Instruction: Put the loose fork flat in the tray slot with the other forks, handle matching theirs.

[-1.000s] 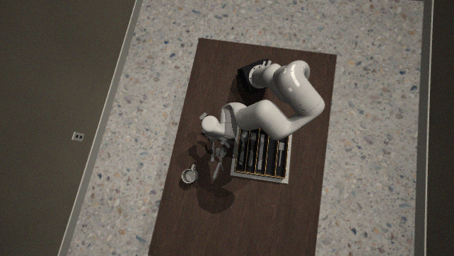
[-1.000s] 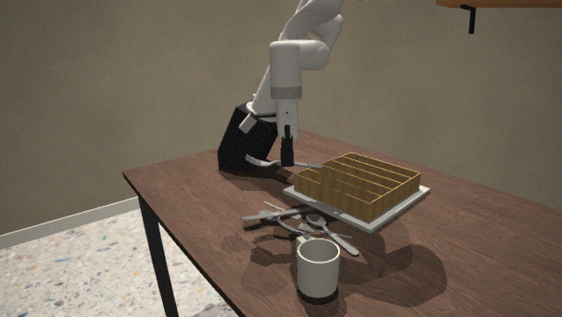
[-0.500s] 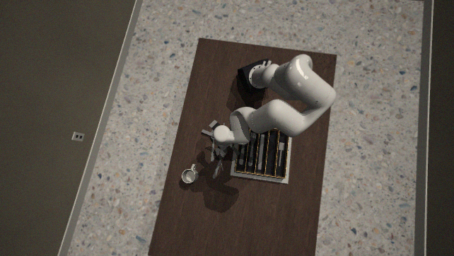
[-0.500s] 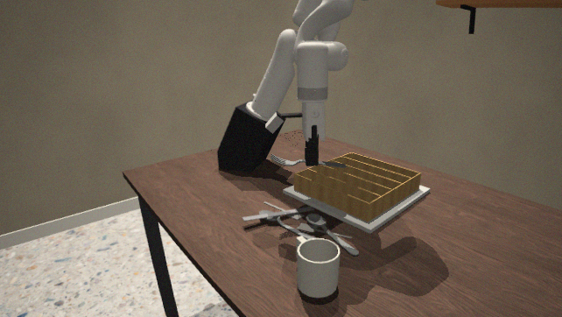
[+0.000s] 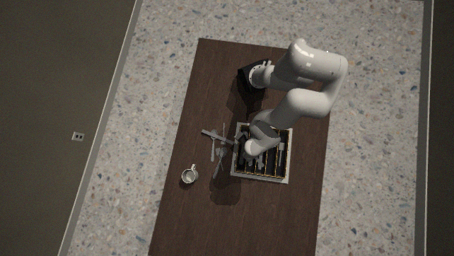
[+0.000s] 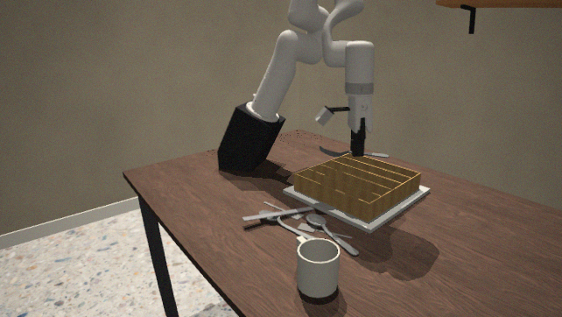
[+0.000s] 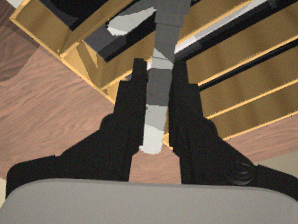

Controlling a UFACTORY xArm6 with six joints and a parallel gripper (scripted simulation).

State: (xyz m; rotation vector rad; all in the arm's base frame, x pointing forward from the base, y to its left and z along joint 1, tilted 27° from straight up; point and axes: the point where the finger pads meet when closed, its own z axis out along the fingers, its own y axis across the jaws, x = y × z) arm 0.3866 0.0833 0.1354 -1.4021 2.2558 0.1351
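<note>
My gripper is now 120 mm above the wooden slotted tray, 50 mm to the right of it and 50 mm past it. The rest, counted from my hand: white mug 280 mm to the right, 260 mm ahead, 130 mm below.
</note>
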